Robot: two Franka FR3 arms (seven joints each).
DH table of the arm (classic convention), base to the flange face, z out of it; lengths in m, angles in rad. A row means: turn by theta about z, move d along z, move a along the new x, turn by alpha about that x. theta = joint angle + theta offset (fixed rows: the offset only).
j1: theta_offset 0  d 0.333  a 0  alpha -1.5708
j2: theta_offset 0  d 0  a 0  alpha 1.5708
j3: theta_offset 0  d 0.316  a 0.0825  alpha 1.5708
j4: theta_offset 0  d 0  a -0.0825  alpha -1.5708
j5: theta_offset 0  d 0.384  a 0  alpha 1.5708
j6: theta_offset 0  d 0  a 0.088  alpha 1.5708
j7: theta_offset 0  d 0.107  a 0  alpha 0
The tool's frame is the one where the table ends.
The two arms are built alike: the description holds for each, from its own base.
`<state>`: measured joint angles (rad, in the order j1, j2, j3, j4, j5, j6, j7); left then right.
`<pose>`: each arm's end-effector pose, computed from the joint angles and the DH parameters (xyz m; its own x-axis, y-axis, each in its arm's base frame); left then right.
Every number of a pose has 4 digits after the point.
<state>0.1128 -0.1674 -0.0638 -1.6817 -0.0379 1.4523 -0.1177 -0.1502 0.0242 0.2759 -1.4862 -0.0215 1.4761 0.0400</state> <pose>0.4885 0.0166 0.6500 0.9845 0.1629 -0.0650 0.1645 -0.9862 0.0197 0.5486 0.0647 0.6430 0.9960 0.0836 -0.0327 0.0842 -0.9963 0.0162</pose>
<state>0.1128 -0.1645 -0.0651 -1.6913 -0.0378 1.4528 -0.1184 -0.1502 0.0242 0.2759 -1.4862 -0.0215 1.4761 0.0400</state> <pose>0.4894 0.0161 0.6442 0.9837 0.1624 -0.0769 0.1642 -0.9863 0.0181 0.5486 0.0647 0.6430 0.9960 0.0836 -0.0327 0.0842 -0.9963 0.0162</pose>
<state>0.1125 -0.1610 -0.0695 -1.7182 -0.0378 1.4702 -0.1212 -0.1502 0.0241 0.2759 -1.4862 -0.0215 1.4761 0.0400</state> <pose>0.4920 0.0139 0.6314 0.9828 0.1613 -0.0898 0.1634 -0.9864 0.0159 0.5486 0.0647 0.6430 0.9960 0.0836 -0.0327 0.0842 -0.9963 0.0162</pose>
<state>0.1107 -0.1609 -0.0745 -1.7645 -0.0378 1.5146 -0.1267 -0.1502 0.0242 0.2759 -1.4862 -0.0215 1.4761 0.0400</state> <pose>0.4955 0.0109 0.6134 0.9825 0.1619 -0.0918 0.1639 -0.9864 0.0144 0.5486 0.0647 0.6430 0.9960 0.0836 -0.0327 0.0842 -0.9963 0.0162</pose>
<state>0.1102 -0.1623 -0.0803 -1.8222 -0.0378 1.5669 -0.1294 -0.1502 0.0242 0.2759 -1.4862 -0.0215 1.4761 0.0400</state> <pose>0.4980 0.0080 0.5912 0.9824 0.1605 -0.0958 0.1624 -0.9866 0.0124 0.5486 0.0647 0.6430 0.9960 0.0836 -0.0327 0.0842 -0.9963 0.0162</pose>
